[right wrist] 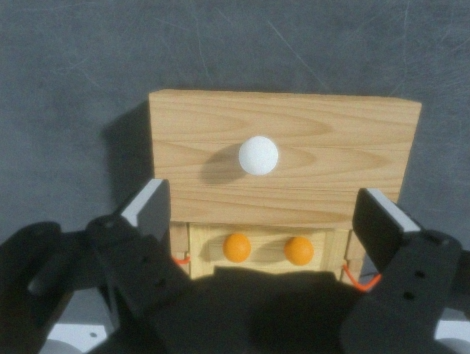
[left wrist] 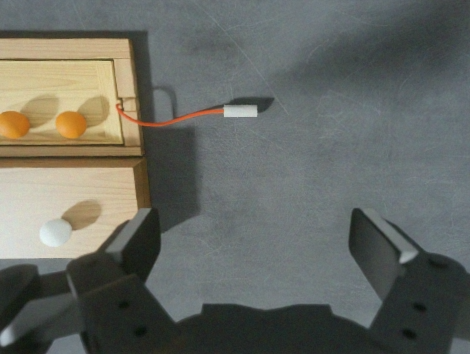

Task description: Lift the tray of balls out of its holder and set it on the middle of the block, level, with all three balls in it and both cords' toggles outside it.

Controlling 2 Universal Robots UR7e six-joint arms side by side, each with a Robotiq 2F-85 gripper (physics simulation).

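Frame: origin at the left arm's base, x back, y right, z up, level; metres.
Where they show: left gripper, fingertip midpoint: (left wrist: pixel 254 227); right gripper, fingertip midpoint: (right wrist: pixel 261 202).
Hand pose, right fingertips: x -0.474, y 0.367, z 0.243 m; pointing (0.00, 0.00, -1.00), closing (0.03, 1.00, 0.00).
Note:
After its pixels a point has its place.
The wooden tray (left wrist: pixel 50 75) @(x -0.227, y 0.373, z 0.006 m) (right wrist: pixel 201 250) @(x -0.281, y 0.294, z 0.011 m) sits in its wooden holder (left wrist: pixel 60 48) @(x -0.193, y 0.344, z 0.016 m) (right wrist: pixel 178 237) @(x -0.306, y 0.263, z 0.016 m), with two orange balls (left wrist: pixel 71 124) @(x -0.296, y 0.337, z 0.043 m) (right wrist: pixel 237 247) @(x -0.309, y 0.348, z 0.042 m) in it. A white ball (left wrist: pixel 55 232) @(x -0.439, y 0.361, z 0.095 m) (right wrist: pixel 258 155) @(x -0.453, y 0.370, z 0.099 m) rests on top of the block (left wrist: pixel 107 185) @(x -0.384, y 0.293, z 0.060 m) (right wrist: pixel 280 205) @(x -0.381, y 0.399, z 0.060 m) beside the holder. One red cord (left wrist: pixel 172 121) @(x -0.301, y 0.200, z 0.006 m) runs out over the holder's end to a white toggle (left wrist: pixel 241 111) @(x -0.290, y 0.093, z 0.018 m). Both cords show partly in the right wrist view; the other toggle is not visible. My left gripper (left wrist: pixel 254 227) @(x -0.314, y 0.090, z 0.343 m) is open, above the table beyond the block's end. My right gripper (right wrist: pixel 261 202) @(x -0.474, y 0.367, z 0.243 m) is open above the block.
The block stands directly alongside the holder. The grey table (left wrist: pixel 280 165) @(x -0.381, y 0.032, z 0.000 m) (right wrist: pixel 225 45) @(x -0.556, y 0.333, z 0.000 m) extends around both. In the right wrist view my gripper body hides the far part of the tray and holder.

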